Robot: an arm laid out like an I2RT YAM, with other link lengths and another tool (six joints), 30 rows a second.
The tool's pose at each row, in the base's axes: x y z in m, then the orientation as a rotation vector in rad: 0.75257 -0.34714 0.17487 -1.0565 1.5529 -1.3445; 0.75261 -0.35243 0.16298 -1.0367 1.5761 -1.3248; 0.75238 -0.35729 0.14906 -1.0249 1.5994 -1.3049; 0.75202 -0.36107 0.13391 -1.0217 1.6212 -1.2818; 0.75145 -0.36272 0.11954 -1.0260 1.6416 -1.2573; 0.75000 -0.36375 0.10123 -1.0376 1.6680 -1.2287; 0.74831 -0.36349 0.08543 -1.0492 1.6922 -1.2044; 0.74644 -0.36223 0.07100 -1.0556 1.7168 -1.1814; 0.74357 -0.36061 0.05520 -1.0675 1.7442 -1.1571; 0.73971 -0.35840 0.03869 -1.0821 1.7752 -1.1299; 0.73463 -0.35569 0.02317 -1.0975 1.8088 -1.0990
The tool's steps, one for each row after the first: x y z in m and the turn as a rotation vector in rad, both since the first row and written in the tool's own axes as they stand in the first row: 0.00560 0.01136 0.00298 -0.0116 0.0071 0.0255; 0.01098 0.02480 0.00579 -0.0272 0.0127 0.0456; 0.01544 0.03956 0.00826 -0.0469 0.0138 0.0615; 0.01792 0.05375 0.00978 -0.0697 0.0117 0.0728; 0.02031 0.07196 0.01069 -0.1011 0.0097 0.0815; 0.02142 0.08782 0.01070 -0.1297 0.0091 0.0875; 0.02157 0.10241 0.01007 -0.1559 0.0108 0.0961; 0.02178 0.11847 0.00854 -0.1868 0.0128 0.1014; 0.02179 0.13538 0.00596 -0.2222 0.0153 0.1061; 0.02167 0.15144 0.00197 -0.2609 0.0178 0.1119
